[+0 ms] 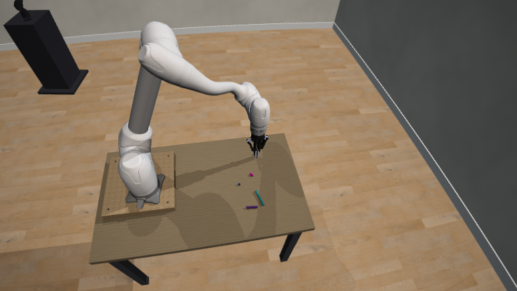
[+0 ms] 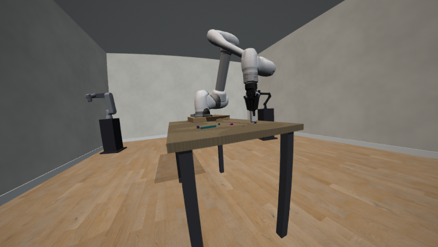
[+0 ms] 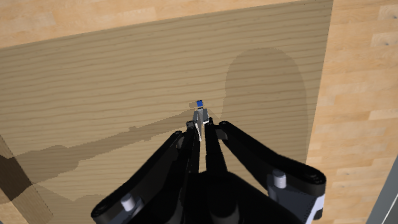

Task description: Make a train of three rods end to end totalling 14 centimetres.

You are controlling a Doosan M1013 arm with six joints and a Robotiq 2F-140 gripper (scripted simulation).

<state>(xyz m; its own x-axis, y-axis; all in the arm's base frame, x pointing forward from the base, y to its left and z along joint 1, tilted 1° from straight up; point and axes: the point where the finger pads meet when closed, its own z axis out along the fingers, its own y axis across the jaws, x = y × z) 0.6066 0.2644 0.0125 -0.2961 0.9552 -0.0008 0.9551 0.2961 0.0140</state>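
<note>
The grey rod lies 3 cm below my hand. From my hand the other things lie so: purple rod: 34 cm to the right, 4 cm below, 2 cm behind; then turquoise rod: 28 cm to the right, 4 cm below, 2 cm ahead; then magenta rod: 13 cm to the right, 4 cm below, 3 cm behind.
</note>
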